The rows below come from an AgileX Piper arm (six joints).
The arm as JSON. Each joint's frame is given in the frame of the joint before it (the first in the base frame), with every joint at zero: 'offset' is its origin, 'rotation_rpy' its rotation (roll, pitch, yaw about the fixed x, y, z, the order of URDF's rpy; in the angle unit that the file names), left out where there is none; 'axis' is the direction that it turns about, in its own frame. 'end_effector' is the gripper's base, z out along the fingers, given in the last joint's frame.
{
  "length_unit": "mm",
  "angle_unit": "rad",
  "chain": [
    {
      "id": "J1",
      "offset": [
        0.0,
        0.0,
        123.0
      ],
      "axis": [
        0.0,
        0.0,
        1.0
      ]
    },
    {
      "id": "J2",
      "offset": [
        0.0,
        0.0,
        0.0
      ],
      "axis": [
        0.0,
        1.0,
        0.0
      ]
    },
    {
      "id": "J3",
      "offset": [
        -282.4,
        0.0,
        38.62
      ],
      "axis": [
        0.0,
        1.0,
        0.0
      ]
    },
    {
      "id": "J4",
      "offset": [
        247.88,
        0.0,
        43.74
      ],
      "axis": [
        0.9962,
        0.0,
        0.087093
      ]
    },
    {
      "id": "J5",
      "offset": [
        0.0,
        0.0,
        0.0
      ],
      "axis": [
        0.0,
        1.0,
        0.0
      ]
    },
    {
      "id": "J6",
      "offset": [
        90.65,
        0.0,
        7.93
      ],
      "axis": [
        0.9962,
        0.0,
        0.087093
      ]
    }
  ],
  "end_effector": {
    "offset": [
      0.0,
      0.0,
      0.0
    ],
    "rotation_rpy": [
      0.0,
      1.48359,
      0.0
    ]
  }
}
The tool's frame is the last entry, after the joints.
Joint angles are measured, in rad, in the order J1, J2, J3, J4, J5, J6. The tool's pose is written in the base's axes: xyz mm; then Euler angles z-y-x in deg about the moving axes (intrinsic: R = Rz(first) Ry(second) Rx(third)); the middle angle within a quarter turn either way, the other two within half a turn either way. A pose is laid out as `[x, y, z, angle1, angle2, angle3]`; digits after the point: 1 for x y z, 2 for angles.
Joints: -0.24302, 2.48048, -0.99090, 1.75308, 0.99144, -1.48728
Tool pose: [340.5, -7.3, -24.4, 152.98, 5.40, 121.10]
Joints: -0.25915, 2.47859, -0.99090, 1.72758, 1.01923, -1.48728
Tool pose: [339.1, -10.7, -22.0, 153.63, 5.49, 119.75]
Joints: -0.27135, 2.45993, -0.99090, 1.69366, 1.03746, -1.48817
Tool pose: [339.2, -13.7, -14.8, 154.96, 6.61, 118.86]
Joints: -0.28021, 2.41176, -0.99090, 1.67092, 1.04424, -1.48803
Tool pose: [343.5, -17.4, 1.3, 155.73, 9.35, 118.33]
